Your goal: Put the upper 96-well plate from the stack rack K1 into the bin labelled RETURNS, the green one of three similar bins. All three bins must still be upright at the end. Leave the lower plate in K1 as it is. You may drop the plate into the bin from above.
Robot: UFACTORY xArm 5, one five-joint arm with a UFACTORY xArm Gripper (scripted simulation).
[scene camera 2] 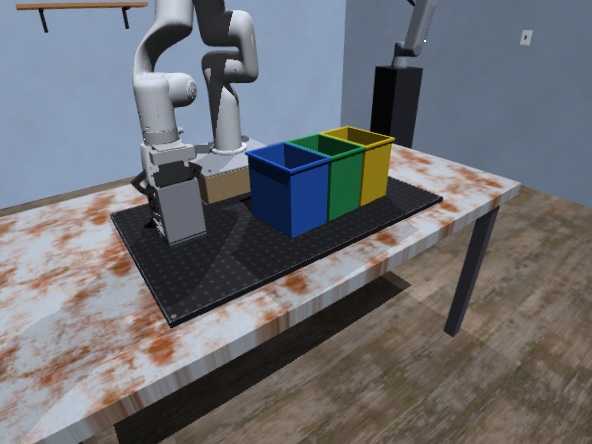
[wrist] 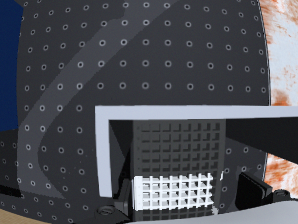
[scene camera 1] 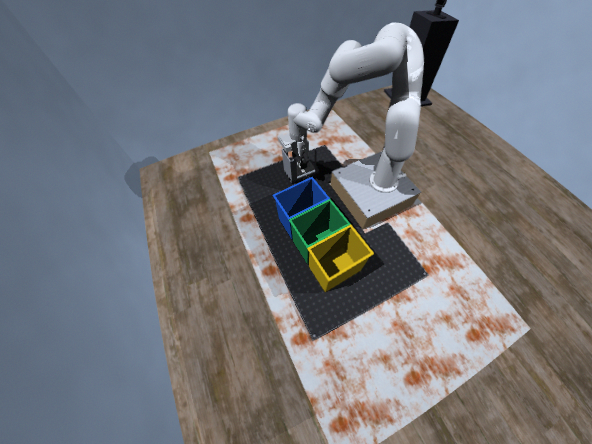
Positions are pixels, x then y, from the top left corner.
Labels:
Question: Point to a yellow bin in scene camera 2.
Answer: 376,158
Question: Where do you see a green returns bin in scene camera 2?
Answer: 344,170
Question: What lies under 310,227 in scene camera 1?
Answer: A green returns bin.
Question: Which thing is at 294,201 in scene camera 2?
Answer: A blue bin.

